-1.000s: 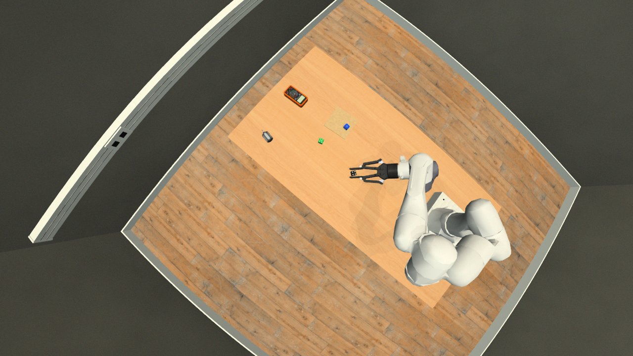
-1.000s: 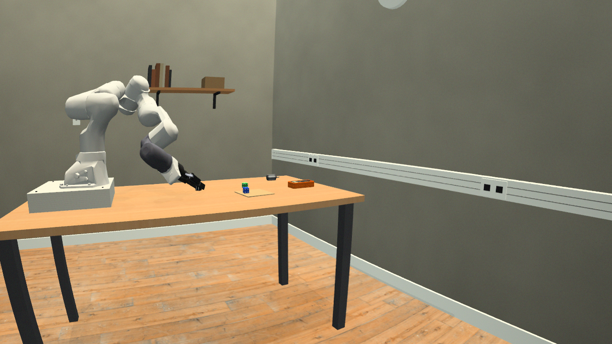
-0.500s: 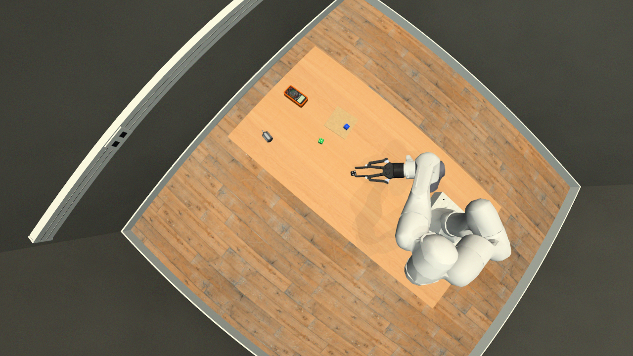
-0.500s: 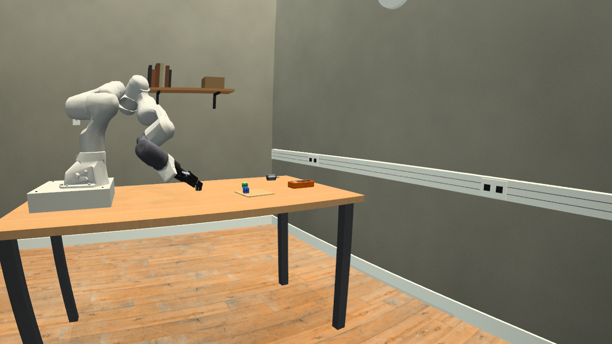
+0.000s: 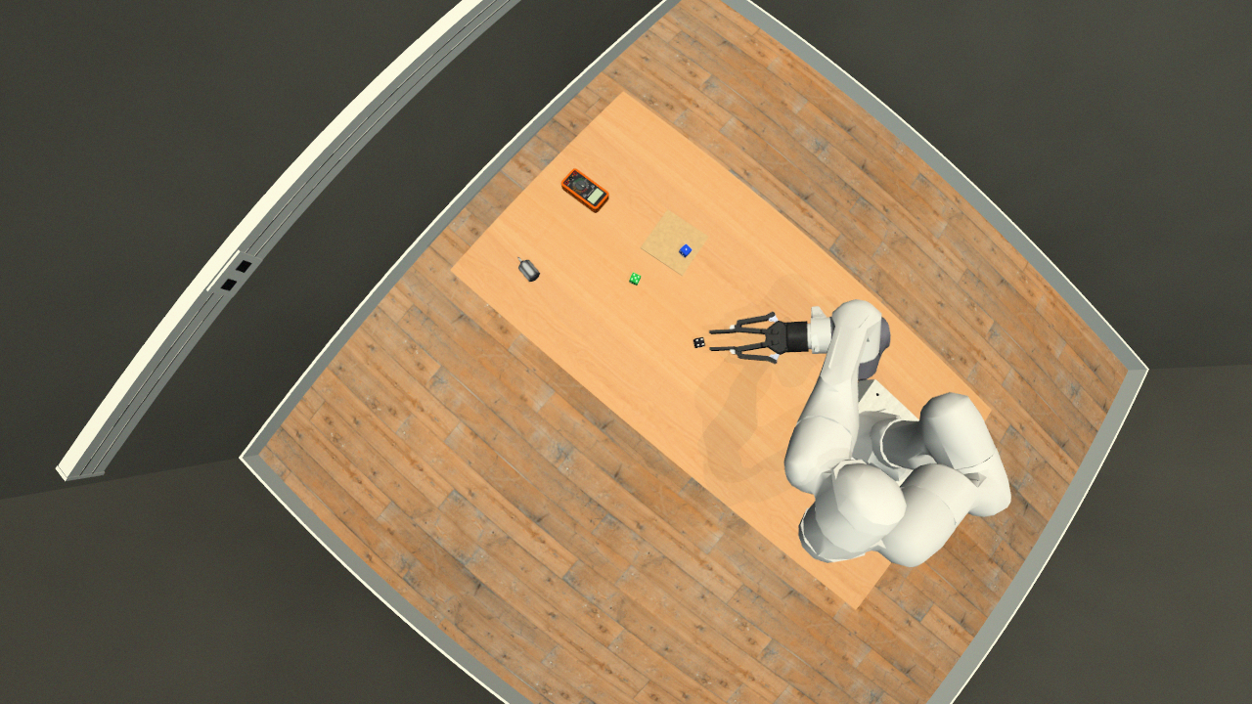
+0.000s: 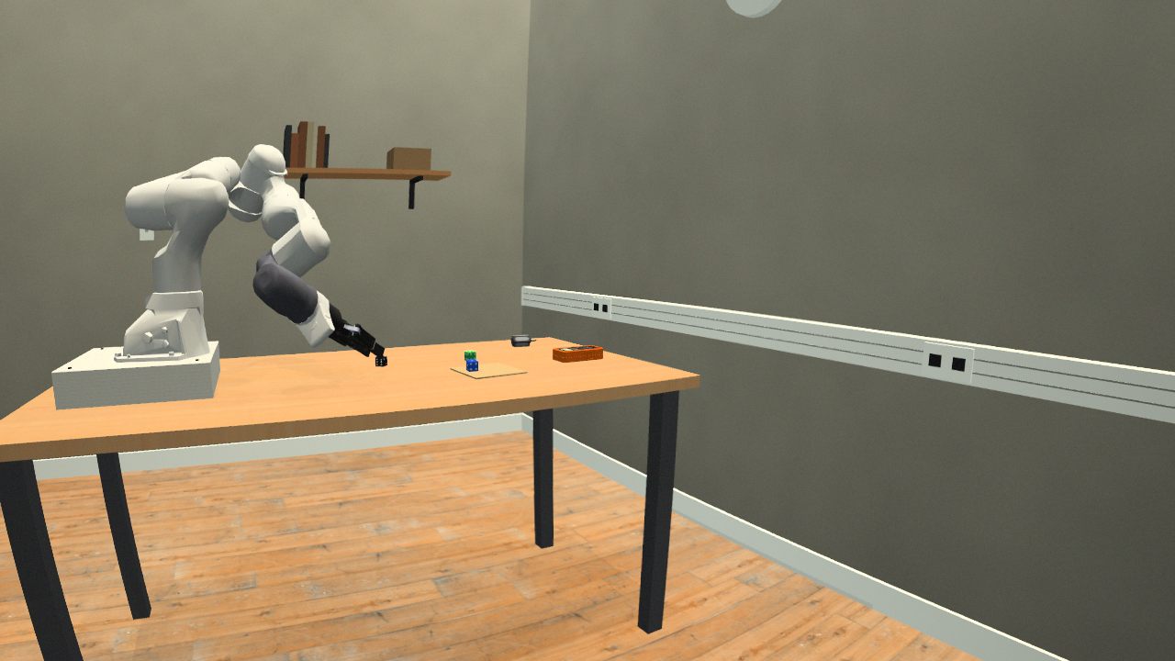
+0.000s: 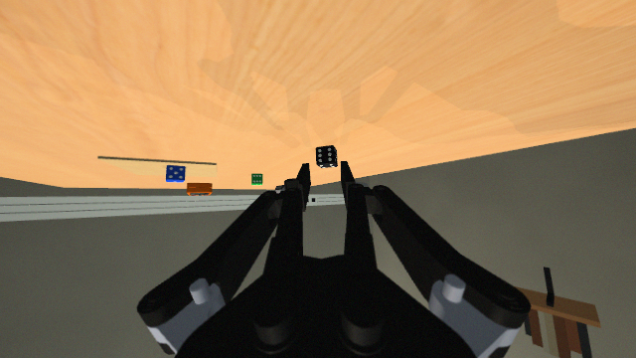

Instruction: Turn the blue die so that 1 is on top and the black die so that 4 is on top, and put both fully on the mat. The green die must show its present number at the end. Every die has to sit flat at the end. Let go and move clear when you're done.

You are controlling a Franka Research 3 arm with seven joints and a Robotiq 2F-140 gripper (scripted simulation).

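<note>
Now: the black die 40 mm ahead of my hand, 40 mm to the left of it and 40 mm below it. From my hand the other things lie so: tan mat: 270 mm ahead, 140 mm to the right, 50 mm below; blue die: 230 mm ahead, 140 mm to the right, 40 mm below; green die: 280 mm ahead, 10 mm to the left, 40 mm below.
</note>
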